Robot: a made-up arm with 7 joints. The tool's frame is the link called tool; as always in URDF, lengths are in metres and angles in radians. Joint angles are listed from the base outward. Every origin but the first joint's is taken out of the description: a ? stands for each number. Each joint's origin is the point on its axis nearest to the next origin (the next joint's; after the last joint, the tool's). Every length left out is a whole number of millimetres.
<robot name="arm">
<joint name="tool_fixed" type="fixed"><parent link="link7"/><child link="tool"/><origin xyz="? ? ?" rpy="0 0 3.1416"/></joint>
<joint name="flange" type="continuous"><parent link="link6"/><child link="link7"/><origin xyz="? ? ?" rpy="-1.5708 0 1.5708"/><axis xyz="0 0 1"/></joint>
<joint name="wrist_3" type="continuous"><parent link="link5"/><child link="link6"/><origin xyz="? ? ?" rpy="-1.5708 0 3.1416"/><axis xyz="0 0 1"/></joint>
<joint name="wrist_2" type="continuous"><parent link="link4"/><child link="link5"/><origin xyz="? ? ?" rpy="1.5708 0 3.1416"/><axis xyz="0 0 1"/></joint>
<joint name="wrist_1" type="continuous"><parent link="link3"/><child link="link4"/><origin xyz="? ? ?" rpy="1.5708 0 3.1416"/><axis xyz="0 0 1"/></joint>
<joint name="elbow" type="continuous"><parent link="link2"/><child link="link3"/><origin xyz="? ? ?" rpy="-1.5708 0 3.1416"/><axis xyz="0 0 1"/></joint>
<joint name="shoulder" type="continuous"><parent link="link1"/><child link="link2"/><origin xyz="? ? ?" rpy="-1.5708 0 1.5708"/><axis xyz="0 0 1"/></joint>
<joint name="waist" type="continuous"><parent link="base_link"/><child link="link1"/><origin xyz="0 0 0.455" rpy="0 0 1.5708"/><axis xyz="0 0 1"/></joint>
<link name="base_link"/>
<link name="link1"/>
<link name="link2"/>
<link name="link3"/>
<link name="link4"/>
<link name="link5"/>
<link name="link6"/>
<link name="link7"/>
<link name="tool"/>
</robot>
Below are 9 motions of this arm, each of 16 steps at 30 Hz.
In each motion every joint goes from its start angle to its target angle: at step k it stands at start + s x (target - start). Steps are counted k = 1, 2, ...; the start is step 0. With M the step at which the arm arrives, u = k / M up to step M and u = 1 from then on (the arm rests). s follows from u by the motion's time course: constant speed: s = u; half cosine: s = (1 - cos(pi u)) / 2; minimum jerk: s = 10 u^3 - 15 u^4 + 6 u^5.
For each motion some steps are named. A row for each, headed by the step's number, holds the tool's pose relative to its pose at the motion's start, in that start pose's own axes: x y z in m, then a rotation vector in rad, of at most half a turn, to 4 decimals.
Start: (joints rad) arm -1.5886 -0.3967 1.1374 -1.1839 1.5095 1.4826 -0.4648
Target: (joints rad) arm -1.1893 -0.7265 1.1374 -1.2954 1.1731 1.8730 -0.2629
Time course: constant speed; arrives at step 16
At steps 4, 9, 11, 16:
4: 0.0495 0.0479 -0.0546 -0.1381 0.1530 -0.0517
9: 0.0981 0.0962 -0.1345 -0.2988 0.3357 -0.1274
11: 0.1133 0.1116 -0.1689 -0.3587 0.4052 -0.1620
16: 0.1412 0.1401 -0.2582 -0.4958 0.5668 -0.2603

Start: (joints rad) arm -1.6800 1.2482 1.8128 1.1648 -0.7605 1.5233 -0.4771
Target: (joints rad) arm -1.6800 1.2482 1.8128 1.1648 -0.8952 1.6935 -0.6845
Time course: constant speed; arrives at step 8
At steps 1, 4, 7, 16:
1: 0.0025 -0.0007 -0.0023 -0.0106 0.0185 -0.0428
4: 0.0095 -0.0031 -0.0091 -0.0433 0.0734 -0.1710
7: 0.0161 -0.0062 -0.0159 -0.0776 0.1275 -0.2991
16: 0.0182 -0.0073 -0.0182 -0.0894 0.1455 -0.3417

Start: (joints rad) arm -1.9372 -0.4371 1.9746 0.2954 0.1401 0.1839 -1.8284
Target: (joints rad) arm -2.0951 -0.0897 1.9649 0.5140 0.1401 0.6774 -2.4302
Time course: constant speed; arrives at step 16
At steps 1, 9, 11, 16:
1: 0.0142 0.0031 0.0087 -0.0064 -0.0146 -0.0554
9: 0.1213 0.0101 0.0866 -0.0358 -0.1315 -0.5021
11: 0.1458 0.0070 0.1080 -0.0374 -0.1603 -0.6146
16: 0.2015 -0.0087 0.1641 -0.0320 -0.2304 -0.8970

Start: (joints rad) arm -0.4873 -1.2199 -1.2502 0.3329 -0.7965 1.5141 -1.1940
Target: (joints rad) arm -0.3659 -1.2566 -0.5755 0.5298 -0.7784 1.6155 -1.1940
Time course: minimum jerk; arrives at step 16
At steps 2, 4, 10, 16:
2: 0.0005 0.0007 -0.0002 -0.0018 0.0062 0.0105
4: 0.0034 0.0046 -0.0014 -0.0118 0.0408 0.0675
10: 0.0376 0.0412 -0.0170 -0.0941 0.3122 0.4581
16: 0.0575 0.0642 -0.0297 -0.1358 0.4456 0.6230

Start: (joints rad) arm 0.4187 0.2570 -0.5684 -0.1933 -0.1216 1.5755 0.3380
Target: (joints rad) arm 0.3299 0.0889 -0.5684 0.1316 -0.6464 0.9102 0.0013
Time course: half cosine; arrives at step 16
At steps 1, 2, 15, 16:
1: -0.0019 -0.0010 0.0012 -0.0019 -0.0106 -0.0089
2: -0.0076 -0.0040 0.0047 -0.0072 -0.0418 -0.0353
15: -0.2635 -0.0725 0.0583 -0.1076 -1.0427 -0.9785
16: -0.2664 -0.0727 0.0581 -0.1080 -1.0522 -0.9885

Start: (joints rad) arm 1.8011 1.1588 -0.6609 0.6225 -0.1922 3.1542 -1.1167
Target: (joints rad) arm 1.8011 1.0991 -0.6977 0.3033 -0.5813 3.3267 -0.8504
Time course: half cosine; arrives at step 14
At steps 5, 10, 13, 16:
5: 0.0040 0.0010 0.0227 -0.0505 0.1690 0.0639
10: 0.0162 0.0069 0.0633 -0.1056 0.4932 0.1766
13: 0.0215 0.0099 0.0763 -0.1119 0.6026 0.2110
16: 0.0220 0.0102 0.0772 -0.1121 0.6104 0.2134

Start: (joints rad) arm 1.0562 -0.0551 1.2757 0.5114 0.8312 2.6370 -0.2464
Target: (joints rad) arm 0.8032 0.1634 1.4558 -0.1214 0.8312 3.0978 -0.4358
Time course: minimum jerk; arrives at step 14
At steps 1, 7, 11, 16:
1: 0.0003 -0.0008 0.0000 0.0007 0.0030 0.0009
7: 0.0483 -0.1131 -0.0135 0.0628 0.4315 0.1699
11: 0.0854 -0.1976 -0.0509 0.0334 0.7449 0.3654
16: 0.0909 -0.2099 -0.0586 0.0213 0.7890 0.4007

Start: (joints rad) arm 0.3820 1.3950 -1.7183 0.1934 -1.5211 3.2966 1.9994
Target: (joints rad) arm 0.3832 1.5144 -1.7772 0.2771 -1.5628 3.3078 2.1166
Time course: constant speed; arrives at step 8
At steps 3, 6, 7, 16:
3: -0.0097 0.0064 -0.0260 -0.0502 0.0000 0.0847
6: -0.0204 0.0116 -0.0524 -0.0993 0.0037 0.1709
7: -0.0242 0.0131 -0.0613 -0.1154 0.0058 0.2000
16: -0.0281 0.0144 -0.0702 -0.1313 0.0082 0.2292

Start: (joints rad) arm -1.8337 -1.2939 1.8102 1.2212 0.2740 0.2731 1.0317
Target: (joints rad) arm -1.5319 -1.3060 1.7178 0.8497 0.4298 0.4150 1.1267
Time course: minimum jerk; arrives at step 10
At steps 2, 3, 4, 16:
2: 0.0050 -0.0033 -0.0007 0.0184 -0.0036 0.0097
3: 0.0141 -0.0091 -0.0016 0.0514 -0.0100 0.0275
4: 0.0274 -0.0172 -0.0025 0.0993 -0.0192 0.0541
16: 0.0856 -0.0465 0.0016 0.3025 -0.0568 0.1747

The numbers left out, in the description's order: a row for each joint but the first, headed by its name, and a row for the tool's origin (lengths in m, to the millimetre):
tool: 0 0 0
flange: -0.014 -0.103 0
wrist_3: 0 -0.096 0
wrist_2: 0.019 0.36 0
wrist_1: 0.012 0.043 0
elbow: 0 -0.331 0
shoulder: -0.074 0 0

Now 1 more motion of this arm.
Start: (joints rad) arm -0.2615 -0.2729 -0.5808 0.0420 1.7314 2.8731 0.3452
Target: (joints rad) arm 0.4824 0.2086 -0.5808 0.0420 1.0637 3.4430 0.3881
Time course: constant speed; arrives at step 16
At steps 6, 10, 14, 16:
6: -0.0383 -0.0931 -0.0040 0.0888 0.2350 0.1972
10: -0.0446 -0.1450 0.0161 0.1349 0.4422 0.3033
14: -0.0377 -0.1811 0.0506 0.1735 0.6808 0.3755
16: -0.0298 -0.1917 0.0719 0.1914 0.8087 0.3957

